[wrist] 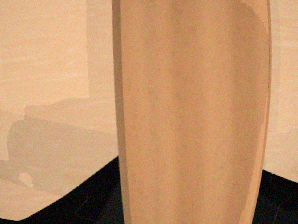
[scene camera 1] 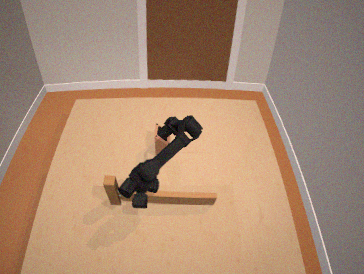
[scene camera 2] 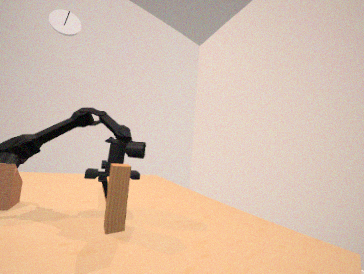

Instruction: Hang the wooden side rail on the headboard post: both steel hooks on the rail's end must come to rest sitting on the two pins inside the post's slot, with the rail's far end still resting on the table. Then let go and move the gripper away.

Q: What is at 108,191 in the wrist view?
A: The gripper.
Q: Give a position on a wooden side rail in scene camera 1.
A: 161,197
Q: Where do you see a wooden side rail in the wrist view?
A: At 192,92
